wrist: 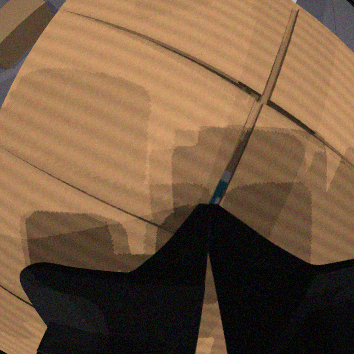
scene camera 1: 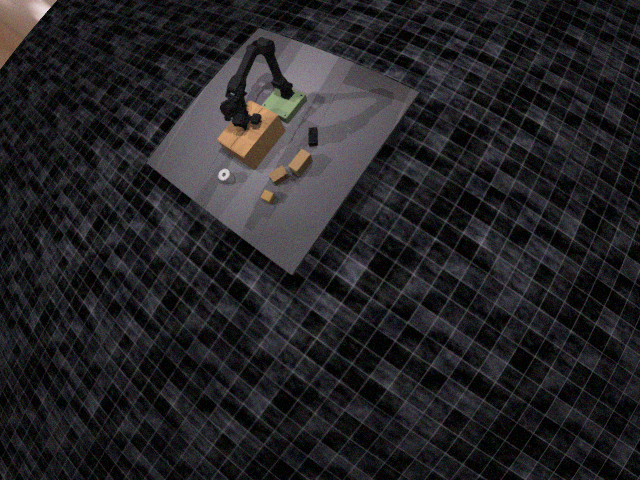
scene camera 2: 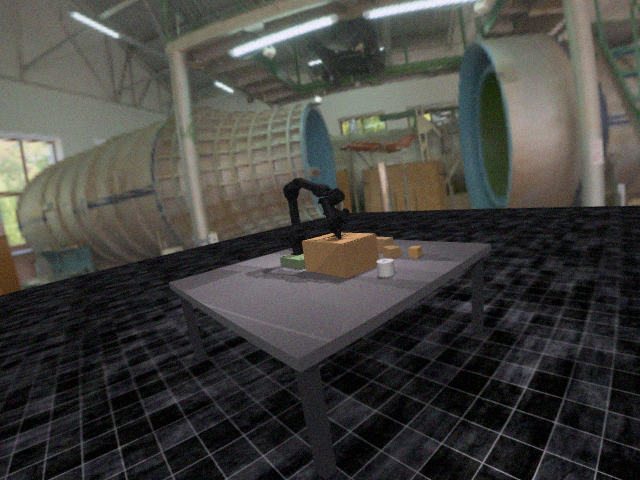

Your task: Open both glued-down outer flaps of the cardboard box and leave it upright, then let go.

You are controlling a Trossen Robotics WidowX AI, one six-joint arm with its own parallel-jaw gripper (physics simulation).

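Places are measured from the arm's base along level axes (x ahead, y left, z up), in millimetres.
Pixels of known places: gripper, fingertip midpoint: (wrist: 206, 212) (scene camera 1: 245, 129) (scene camera 2: 340, 238); arm's base, link origin: (scene camera 1: 287, 94) (scene camera 2: 298, 253).
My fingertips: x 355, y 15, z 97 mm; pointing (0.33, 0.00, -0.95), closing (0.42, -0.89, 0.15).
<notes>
Ahead of a thing's pixels: the offset from my fingertips to its top centre. "spot": to the spot under its first point. Level surfaces: height alone.
The cardboard box {dx -14, dy -2, dz +7 mm} (scene camera 1: 267, 142) (scene camera 2: 338, 258) (wrist: 90, 110) stands upright on the table. Both outer flaps, the left flap {spot: dx +32, dy +60, dz +3 mm} (wrist: 115, 85) and the right flap {spot: dx +79, dy -35, dz +6 mm} (wrist: 325, 100) in the wrist view, lie about flat across its top. A narrow gap runs between them, with a bit of blue and grey showing in it by the fingertips. Thin dark crease lines cross the flaps. My gripper (scene camera 1: 240, 127) (scene camera 2: 339, 237) (wrist: 206, 212) is shut, with nothing seen between its fingers. Its tips are at the gap, at or just above the box top; contact cannot be told.
A white roll {dx +264, dy +3, dz -88 mm} (scene camera 1: 223, 175) (scene camera 2: 385, 268) stands beside the box. Cardboard blocks {dx -30, dy +338, dz -69 mm} (scene camera 1: 299, 162) {dx +89, dy +272, dz -99 mm} (scene camera 1: 278, 175) {dx +220, dy +299, dz -99 mm} (scene camera 1: 267, 196) and a small black object {dx -210, dy +284, dz -115 mm} (scene camera 1: 313, 136) lie on the table {dz -149 mm} (scene camera 1: 310, 227) (scene camera 2: 289, 315). A green base plate (scene camera 1: 278, 109) (scene camera 2: 292, 261) is under the arm, close to the box.
</notes>
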